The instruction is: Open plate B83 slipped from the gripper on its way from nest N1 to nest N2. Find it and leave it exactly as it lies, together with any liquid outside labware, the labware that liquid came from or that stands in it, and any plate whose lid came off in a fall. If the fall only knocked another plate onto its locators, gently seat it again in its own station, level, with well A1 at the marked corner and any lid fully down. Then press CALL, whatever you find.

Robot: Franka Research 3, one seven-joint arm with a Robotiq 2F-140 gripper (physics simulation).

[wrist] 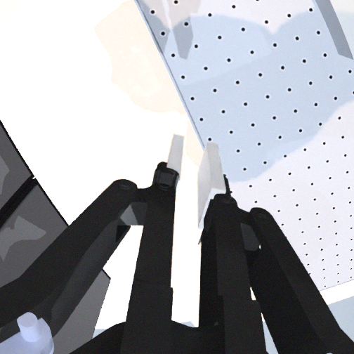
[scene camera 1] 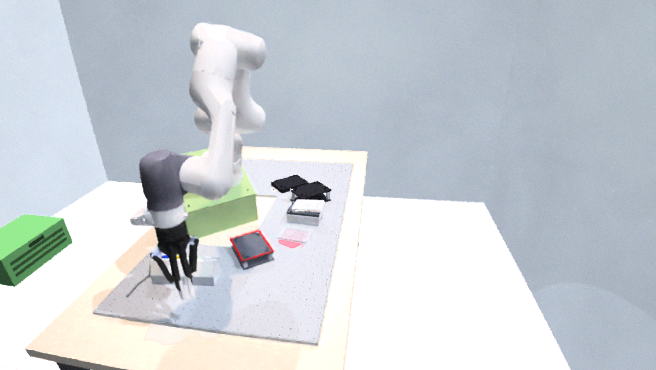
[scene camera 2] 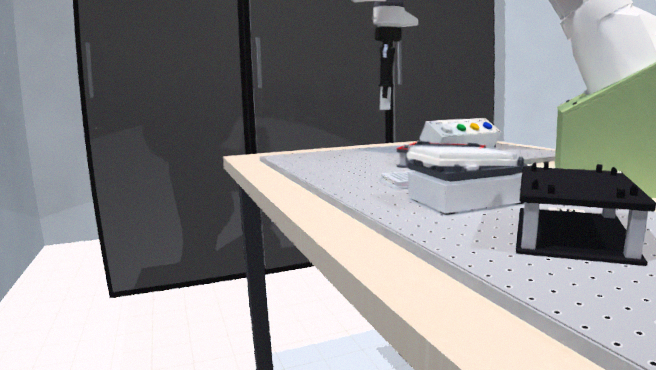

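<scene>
My gripper [scene camera 1: 186, 290] [scene camera 2: 385, 98] [wrist: 190, 155] is drawn almost together, with a narrow empty gap, above the front part of the board. A clear plate [scene camera 1: 296, 234] [scene camera 2: 395, 179] lies on the board beside a pink-red liquid patch [scene camera 1: 291, 244]. Its label cannot be read. A white lidded plate [scene camera 1: 308, 205] [scene camera 2: 465, 156] rests on the dark top of a grey box station [scene camera 1: 304, 218] [scene camera 2: 465, 194] and looks slightly tilted. The white button panel [scene camera 1: 204, 275] [scene camera 2: 432, 134] has green, yellow and blue buttons and a pale one; the gripper partly covers it in scene camera 1.
A red-rimmed black stand [scene camera 1: 251, 246] stands between panel and liquid. A raised black nest [scene camera 1: 311, 190] [scene camera 2: 585, 185] and another black platform [scene camera 1: 289, 183] stand at the back. The green arm base [scene camera 1: 225, 215] [scene camera 2: 605, 135] is beside the board. A green box [scene camera 1: 32, 237] is at far left.
</scene>
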